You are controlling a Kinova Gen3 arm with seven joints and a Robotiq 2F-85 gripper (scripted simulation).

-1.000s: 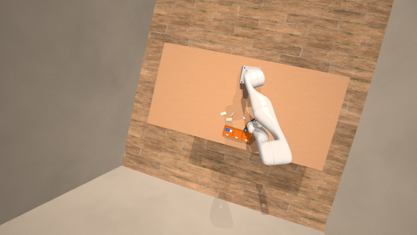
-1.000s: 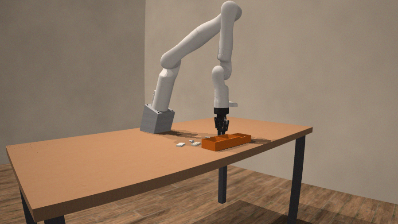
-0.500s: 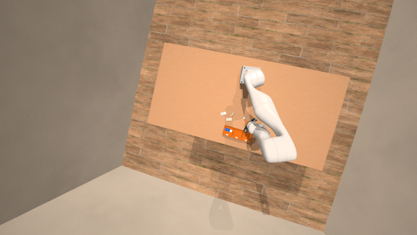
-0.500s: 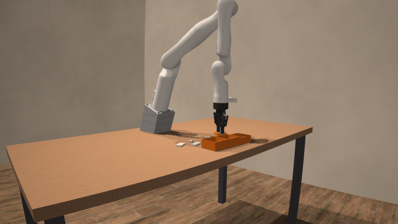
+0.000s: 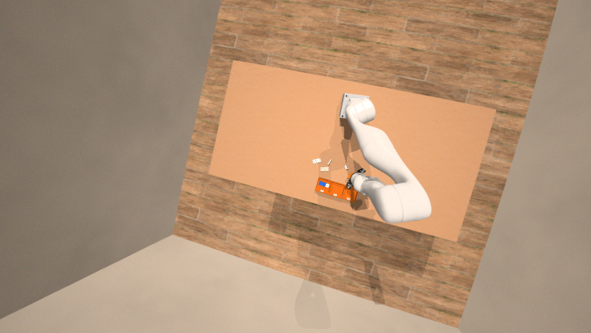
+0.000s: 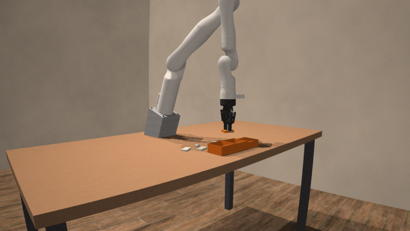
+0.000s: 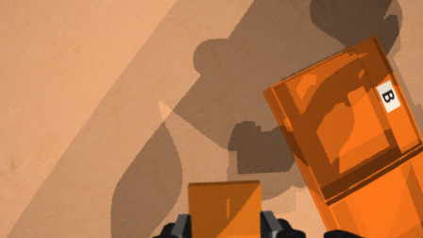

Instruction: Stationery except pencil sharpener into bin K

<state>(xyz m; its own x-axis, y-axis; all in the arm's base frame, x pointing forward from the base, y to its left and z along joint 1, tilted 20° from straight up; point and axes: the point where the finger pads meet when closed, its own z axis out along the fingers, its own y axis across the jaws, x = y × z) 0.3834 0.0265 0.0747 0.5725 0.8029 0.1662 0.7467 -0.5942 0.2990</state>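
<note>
The blue eraser is 16 cm to the right of my hand, 6 cm below it and 6 cm ahead of it. Also, from my hand: orange flat pad 2 cm below; tray 9 cm to the right, 8 cm ahead, 6 cm below; pencil sharpener 7 cm below, 6 cm behind, 3 cm to the right.
</note>
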